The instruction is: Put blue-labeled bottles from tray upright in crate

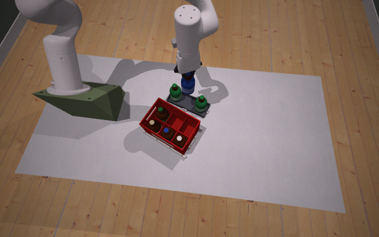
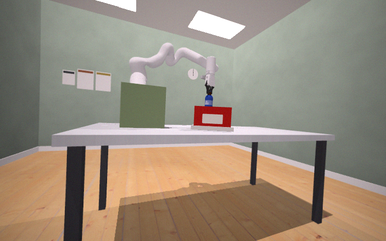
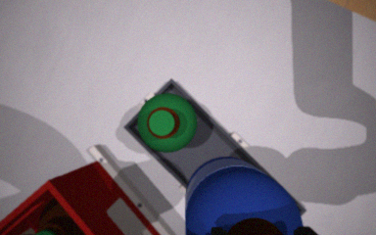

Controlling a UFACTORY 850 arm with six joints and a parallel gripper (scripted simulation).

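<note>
The blue-labeled bottle is 7 cm below my hand. The rest, counted from my hand: red crate (25 cm below, 19 cm to the right, 10 cm behind); then green bottle (25 cm below, 8 cm behind, 4 cm to the left); then dark tray (32 cm below).
</note>
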